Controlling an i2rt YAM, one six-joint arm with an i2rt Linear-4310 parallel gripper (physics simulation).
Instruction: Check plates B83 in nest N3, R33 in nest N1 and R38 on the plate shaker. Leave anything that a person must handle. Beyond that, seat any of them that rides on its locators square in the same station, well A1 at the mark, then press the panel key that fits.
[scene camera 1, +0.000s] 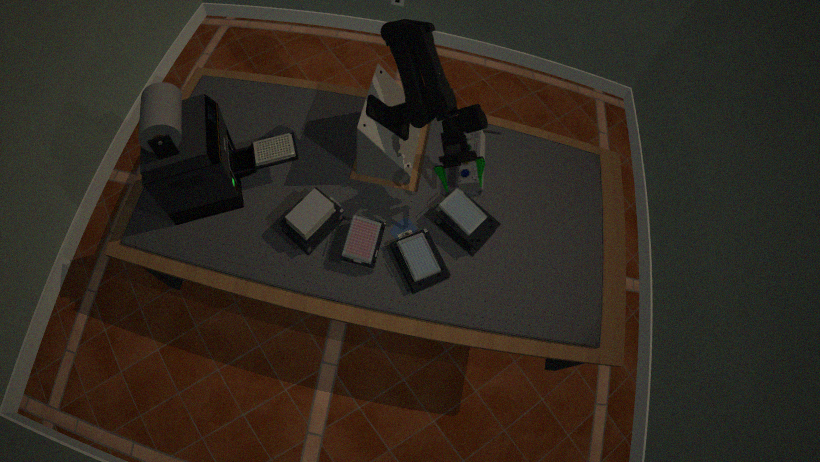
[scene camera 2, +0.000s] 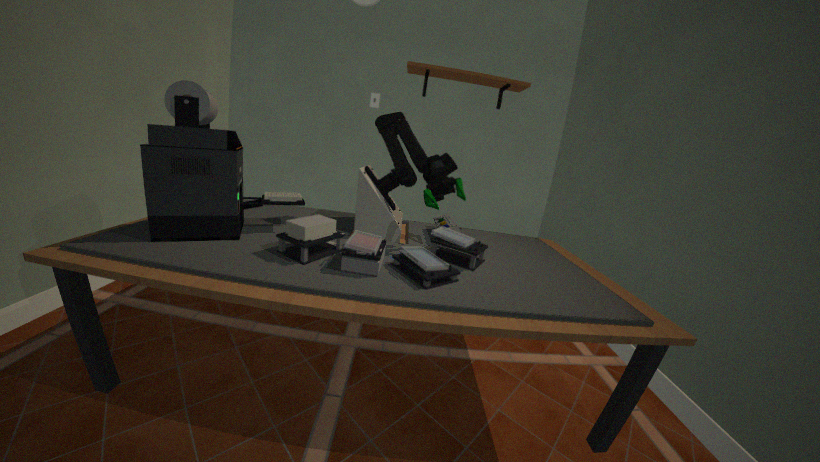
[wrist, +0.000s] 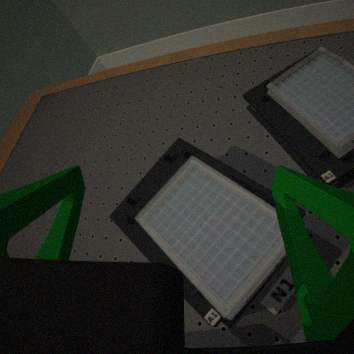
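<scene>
My gripper is open and empty, above and behind nest N1. A pale clear-topped plate lies on dark nest N1; its edges look roughly parallel to the nest's, with the A1 label by its lower corner. A second pale plate sits on another dark station. A pink-welled plate sits on a white block. A thick off-white plate sits on a posted stand. Other station names and plate codes are unreadable.
A dark machine with a roll stands at the left, its arm carrying a white plate. A blue key shows on a pale panel behind the gripper. The arm's slanted white mount stands at centre back.
</scene>
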